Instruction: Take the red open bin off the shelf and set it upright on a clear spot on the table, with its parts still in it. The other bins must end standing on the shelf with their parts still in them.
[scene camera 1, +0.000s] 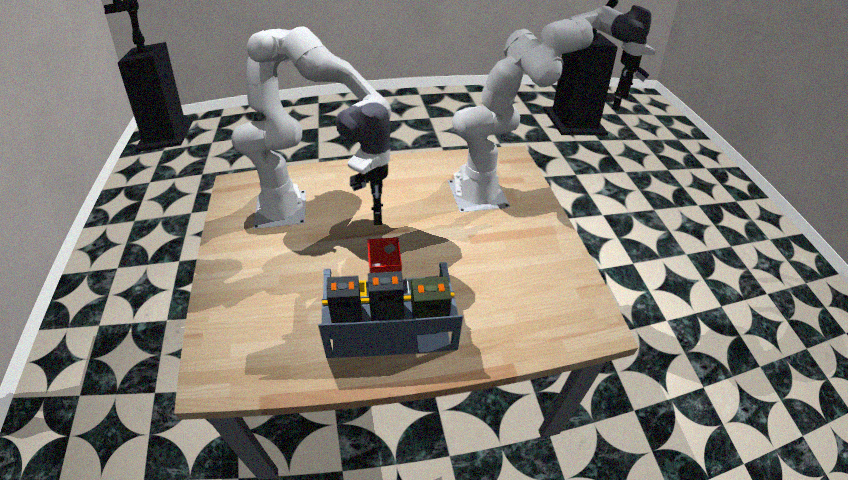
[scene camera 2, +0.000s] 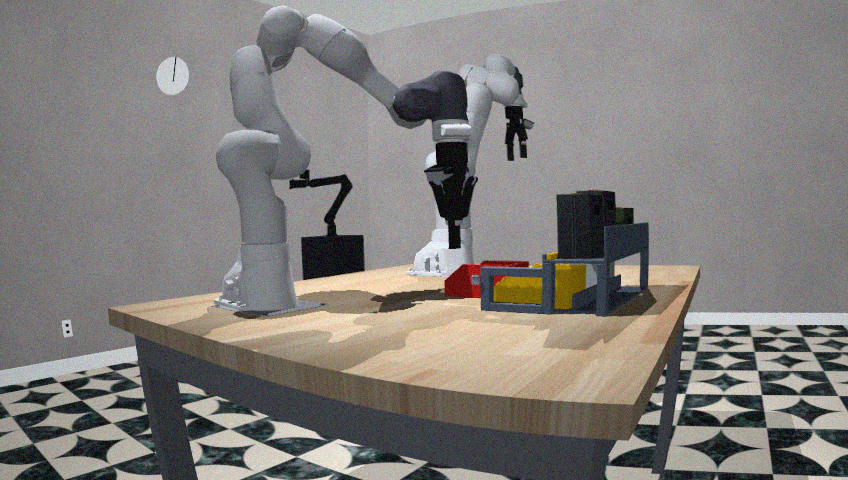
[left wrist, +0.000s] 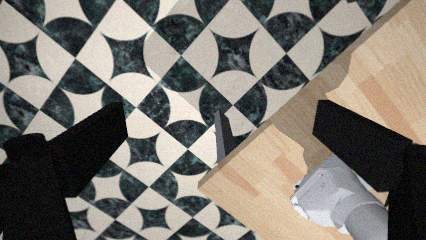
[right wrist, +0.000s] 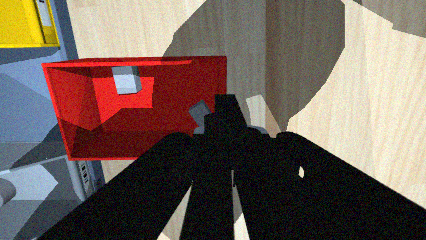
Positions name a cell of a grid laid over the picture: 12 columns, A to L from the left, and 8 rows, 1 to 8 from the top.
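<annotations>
My left gripper shows in scene camera 1 (I2) and in scene camera 2 (H3), and the left wrist view (G4) has it as well, while in the right wrist view it is out of frame. There is a red bin too, which I see in scene camera 1 (F5), in scene camera 2 (G5) and in the right wrist view (C5). In the left wrist view the bin is out of frame.
</annotations>
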